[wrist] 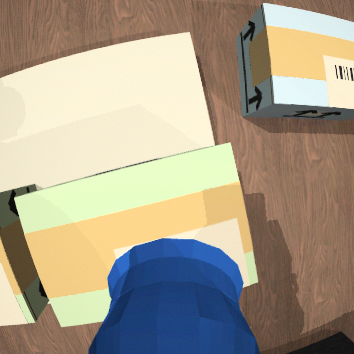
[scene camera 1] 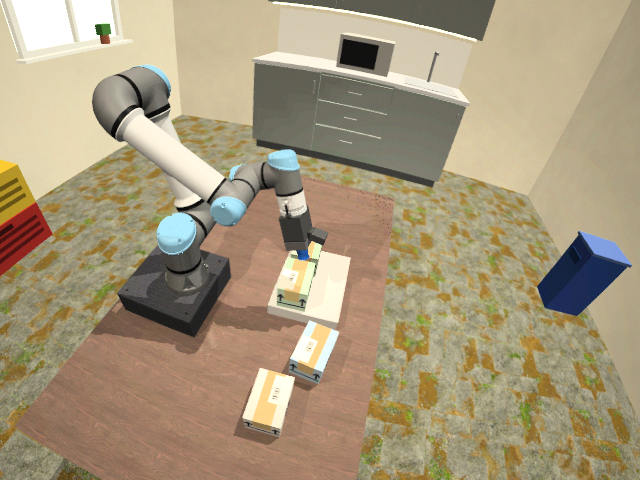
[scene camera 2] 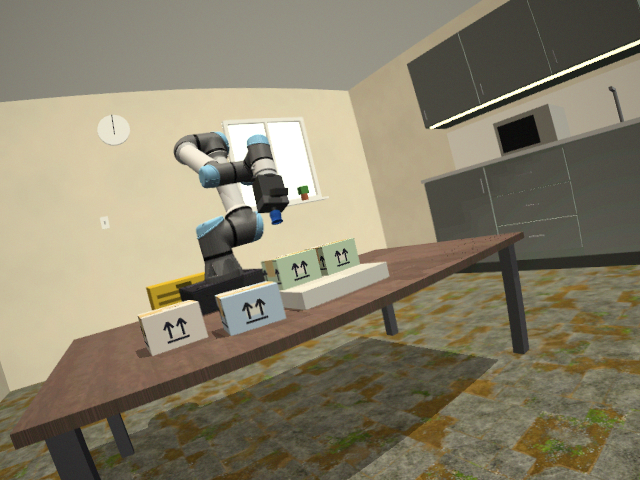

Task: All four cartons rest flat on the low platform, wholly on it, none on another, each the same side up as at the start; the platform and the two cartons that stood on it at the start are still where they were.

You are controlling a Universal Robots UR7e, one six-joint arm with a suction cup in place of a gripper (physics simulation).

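Places are measured from the arm's base along level axes (x ahead, y left, z up), in millimetres.
Pixels of known places: hand at its tool point: (wrist: 174, 291) (scene camera 1: 303, 257) (scene camera 2: 277, 222); arm's base at its link origin: (scene camera 1: 188, 277) (scene camera 2: 224, 278).
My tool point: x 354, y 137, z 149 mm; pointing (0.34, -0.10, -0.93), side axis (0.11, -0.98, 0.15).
Note:
Ahead of a thing's pixels: the offset from my tool point to its top centre. Level surfaces: height alone.
My suction cup (scene camera 1: 303, 254) (scene camera 2: 276, 217) (wrist: 175, 270) is off, bare at its tip, and hangs above the nearer green carton, apart from it. That nearer green carton @(dx -20, dy +15, dz -105 mm) (scene camera 1: 295, 284) (scene camera 2: 298, 269) (wrist: 130, 215) and the farther green carton @(dx -48, dy +177, dz -105 mm) (scene camera 1: 314, 254) (scene camera 2: 339, 255) (wrist: 17, 250) stand upright, end to end, on the low cream platform @(dx +12, dy +102, dz -196 mm) (scene camera 1: 332, 284) (scene camera 2: 343, 285) (wrist: 110, 85), along its arm side. The blue carton @(dx +126, dy -170, dz -153 mm) (scene camera 1: 323, 346) (scene camera 2: 251, 308) (wrist: 300, 50) stands upright on the table, just off the platform's near end. The white carton @(dx +77, dy -368, dz -153 mm) (scene camera 1: 263, 405) (scene camera 2: 173, 326) stands upright on the table, farther from the platform.
The arm's black base block (scene camera 1: 155, 304) (scene camera 2: 199, 299) stands on the wooden table @(dz -244 mm) (scene camera 1: 170, 403) (scene camera 2: 103, 361), beside the platform. The half of the platform away from the base is bare. A blue bin (scene camera 1: 584, 273), a kitchen counter (scene camera 1: 361, 113) and a yellow and red unit (scene camera 1: 15, 222) stand off the table.

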